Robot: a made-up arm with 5 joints.
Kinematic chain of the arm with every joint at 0, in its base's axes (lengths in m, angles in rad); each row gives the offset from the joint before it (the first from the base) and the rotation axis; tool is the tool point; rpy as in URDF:
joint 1: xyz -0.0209 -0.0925 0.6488 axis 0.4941 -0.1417 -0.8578
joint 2: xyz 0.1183 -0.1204 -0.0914 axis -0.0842 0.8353 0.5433
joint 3: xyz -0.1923 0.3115 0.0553 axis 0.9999 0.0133 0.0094
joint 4: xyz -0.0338 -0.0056 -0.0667 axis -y
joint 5: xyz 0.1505 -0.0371 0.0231 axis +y
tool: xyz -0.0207 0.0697 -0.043 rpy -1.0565 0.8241 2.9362
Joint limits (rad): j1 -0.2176..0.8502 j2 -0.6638..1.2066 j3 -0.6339..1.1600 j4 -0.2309..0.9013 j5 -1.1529..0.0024
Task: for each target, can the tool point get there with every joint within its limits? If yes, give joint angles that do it. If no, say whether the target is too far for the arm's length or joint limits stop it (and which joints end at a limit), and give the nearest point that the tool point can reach.
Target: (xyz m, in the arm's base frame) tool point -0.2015 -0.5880 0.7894
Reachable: no: joint limits stop it (at a limit: joint 1, joint 2, joint 3, joint 4, joint 5) | nearest point -0.1284 -0.0851 0.6702 | short by 0.522 m
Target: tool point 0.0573 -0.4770 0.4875
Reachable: no: joint limits stop it (at a limit: joint 1, joint 2, joint 3, joint 4, joint 5) | nearest point 0.2394 -0.0852 0.5834 | short by 0.443 m
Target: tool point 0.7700 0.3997 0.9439
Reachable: no: too far | nearest point 0.2999 0.0825 0.7114 | short by 0.613 m
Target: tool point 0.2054 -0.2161 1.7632
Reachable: no: too far | nearest point 0.0279 -0.0224 0.8319 | short by 0.968 m
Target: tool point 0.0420 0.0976 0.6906
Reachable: yes | joints 0.4797 0.4804 0.7459 0.4265 -0.5368
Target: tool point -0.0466 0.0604 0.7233
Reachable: yes | joints 0.2424 0.9885 0.4404 0.5650 -0.4025
